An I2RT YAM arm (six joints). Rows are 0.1 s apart.
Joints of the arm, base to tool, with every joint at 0 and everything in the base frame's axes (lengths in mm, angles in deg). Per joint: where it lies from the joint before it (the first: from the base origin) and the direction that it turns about. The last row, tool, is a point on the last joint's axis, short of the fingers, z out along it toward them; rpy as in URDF.
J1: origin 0 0 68 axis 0 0 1
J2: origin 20 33.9 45.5 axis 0 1 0
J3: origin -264 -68.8 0 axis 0 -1 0
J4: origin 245 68.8 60 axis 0 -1 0
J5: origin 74 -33.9 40.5 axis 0 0 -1
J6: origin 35.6 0 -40.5 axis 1 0 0
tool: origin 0 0 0 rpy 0 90 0
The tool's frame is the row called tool.
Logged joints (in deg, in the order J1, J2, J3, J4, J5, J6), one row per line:
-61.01 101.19 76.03 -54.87 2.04 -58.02
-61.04 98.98 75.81 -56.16 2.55 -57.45
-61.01 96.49 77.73 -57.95 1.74 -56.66
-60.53 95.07 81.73 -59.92 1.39 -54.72
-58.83 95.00 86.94 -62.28 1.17 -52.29
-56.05 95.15 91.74 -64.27 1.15 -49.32
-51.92 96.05 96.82 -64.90 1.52 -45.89
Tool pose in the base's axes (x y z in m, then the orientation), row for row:
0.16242 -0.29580 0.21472 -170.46 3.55 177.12
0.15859 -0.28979 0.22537 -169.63 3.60 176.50
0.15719 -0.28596 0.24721 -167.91 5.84 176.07
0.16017 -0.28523 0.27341 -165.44 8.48 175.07
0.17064 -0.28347 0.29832 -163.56 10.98 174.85
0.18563 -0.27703 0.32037 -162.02 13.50 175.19
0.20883 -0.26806 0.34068 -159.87 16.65 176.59
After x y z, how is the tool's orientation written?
As angles about the fixed x, y, z axes (roll, pitch, yaw), in degrees.
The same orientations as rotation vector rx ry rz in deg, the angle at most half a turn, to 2 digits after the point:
4.88 176.01 -14.83
5.88 175.90 -16.13
6.89 173.47 -18.68
8.96 170.53 -22.34
9.88 167.74 -24.97
10.02 164.94 -26.94
9.00 161.31 -29.36

